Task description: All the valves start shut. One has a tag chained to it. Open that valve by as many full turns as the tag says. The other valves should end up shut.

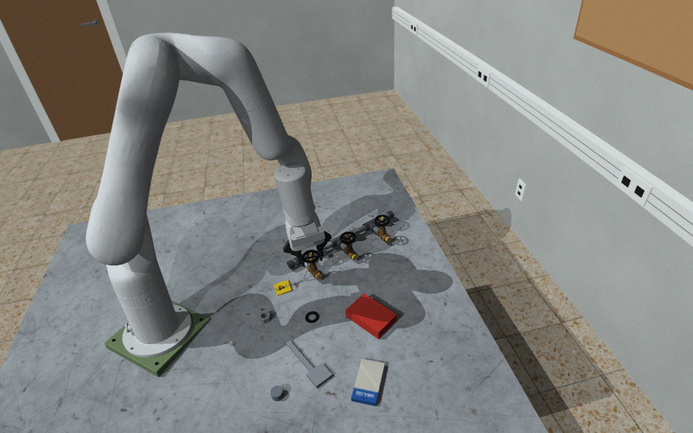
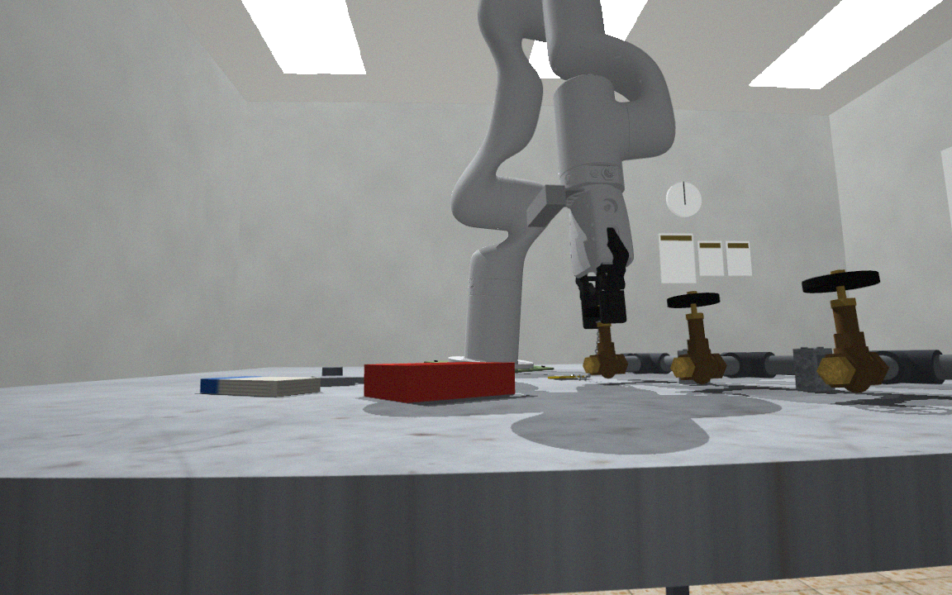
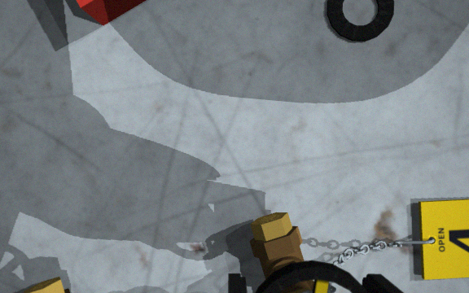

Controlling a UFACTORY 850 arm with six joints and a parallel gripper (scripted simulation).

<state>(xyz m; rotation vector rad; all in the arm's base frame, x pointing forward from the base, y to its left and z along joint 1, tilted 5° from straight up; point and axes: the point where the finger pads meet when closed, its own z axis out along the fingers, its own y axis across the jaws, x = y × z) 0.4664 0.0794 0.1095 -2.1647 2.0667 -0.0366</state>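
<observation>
The yellow tag is 90 mm below my hand, 90 mm behind it and 20 mm to the right of it. The rest, counted from my hand: black washer (160 mm to the right, 90 mm below, 40 mm behind); red block (210 mm to the right, 130 mm ahead, 80 mm below); grey nut (170 mm behind, 120 mm to the right, 80 mm below).
</observation>
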